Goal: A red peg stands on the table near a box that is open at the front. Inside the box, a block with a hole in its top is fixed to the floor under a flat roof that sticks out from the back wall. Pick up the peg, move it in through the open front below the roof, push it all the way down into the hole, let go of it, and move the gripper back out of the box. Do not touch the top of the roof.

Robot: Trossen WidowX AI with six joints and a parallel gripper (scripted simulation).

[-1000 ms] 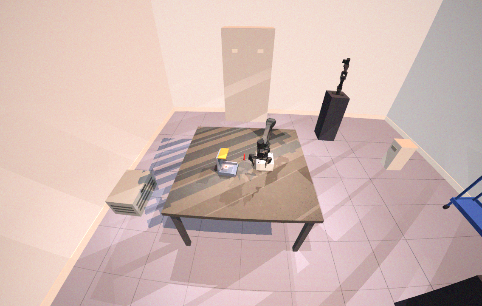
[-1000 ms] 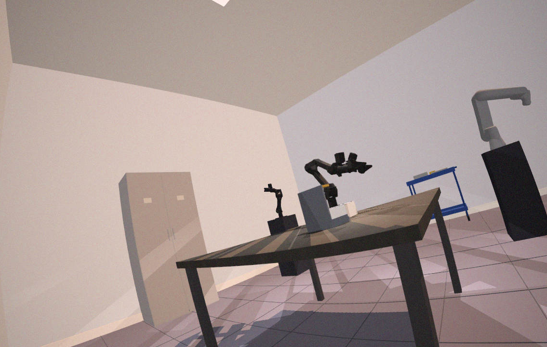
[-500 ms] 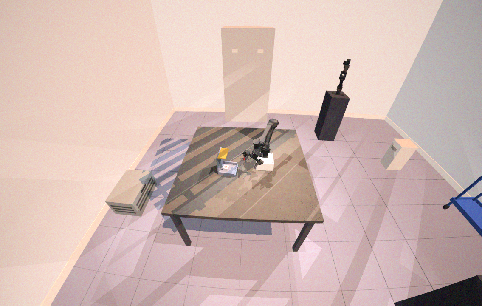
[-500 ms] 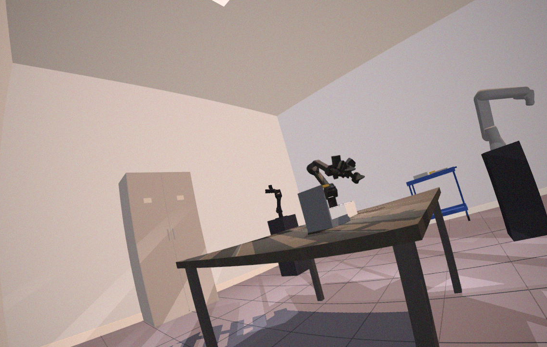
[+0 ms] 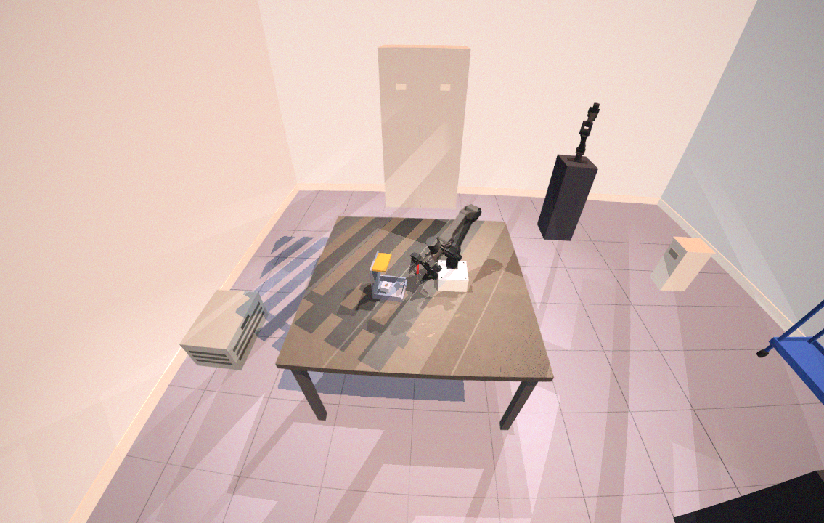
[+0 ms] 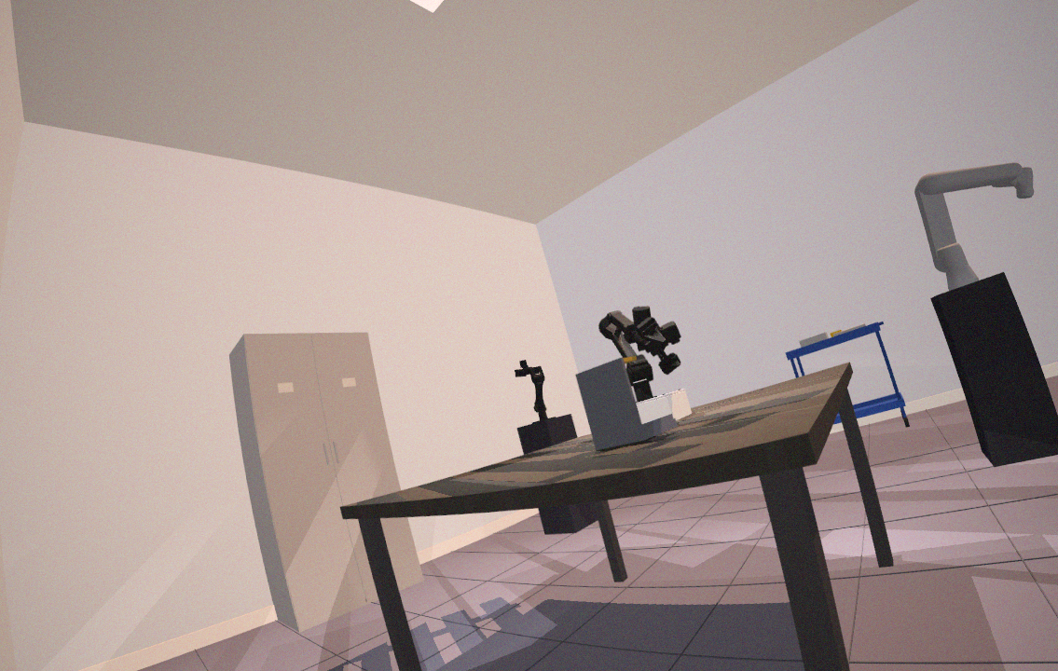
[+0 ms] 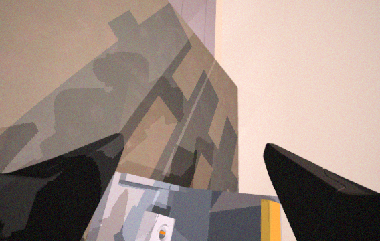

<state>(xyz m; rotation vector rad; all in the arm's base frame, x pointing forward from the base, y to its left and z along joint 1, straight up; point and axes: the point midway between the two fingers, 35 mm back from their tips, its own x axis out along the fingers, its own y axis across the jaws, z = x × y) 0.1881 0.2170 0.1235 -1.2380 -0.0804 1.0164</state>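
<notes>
My gripper tip is now 260 mm to the left of the red peg and 160 mm above it. The rest, counted from my gripper tip: yellow roof (180 mm ahead, 110 mm to the right, 10 mm above); grey back wall (220 mm ahead, 110 mm to the right, 90 mm below).
</notes>
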